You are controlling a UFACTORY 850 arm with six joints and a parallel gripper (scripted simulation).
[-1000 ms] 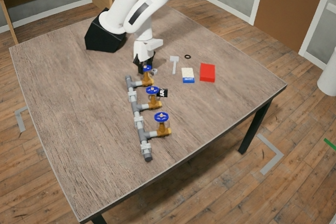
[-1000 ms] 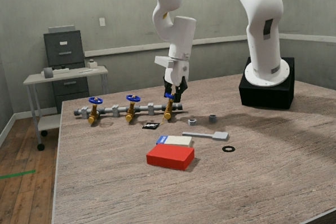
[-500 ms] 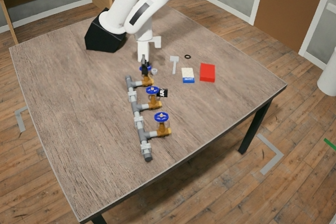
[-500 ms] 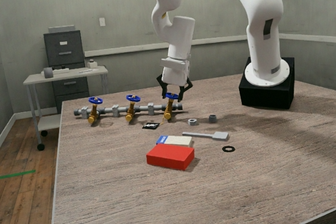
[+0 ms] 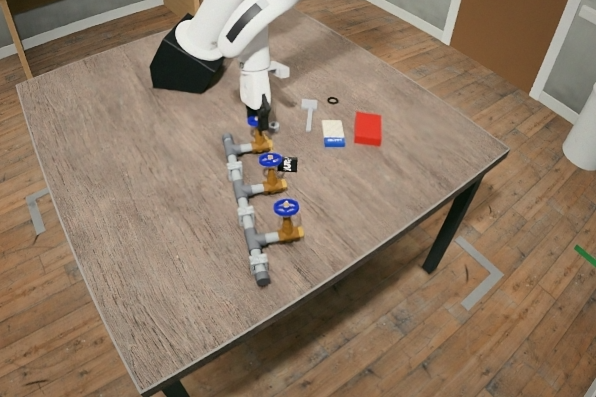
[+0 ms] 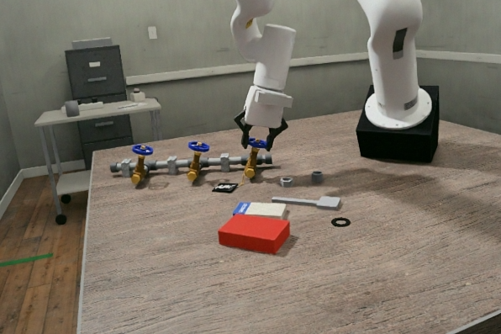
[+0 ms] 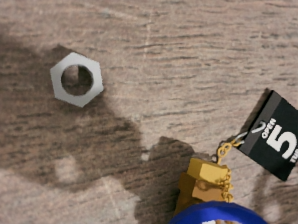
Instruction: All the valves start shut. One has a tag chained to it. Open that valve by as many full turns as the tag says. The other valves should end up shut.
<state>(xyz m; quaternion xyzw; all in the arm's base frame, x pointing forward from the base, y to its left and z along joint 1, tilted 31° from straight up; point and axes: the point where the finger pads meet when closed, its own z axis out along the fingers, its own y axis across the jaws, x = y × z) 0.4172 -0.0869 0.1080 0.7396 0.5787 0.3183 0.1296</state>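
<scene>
Now: hand 5 cm past the grey hex nut, 9 cm to the right of it and 9 cm above it. Also, from my hand: grey cap 13 cm behind, 9 cm to the left, 10 cm below; grey t-shaped tool 5 cm behind, 23 cm to the left, 10 cm below; black tag 10 cm ahead, 4 cm to the left, 10 cm below.
</scene>
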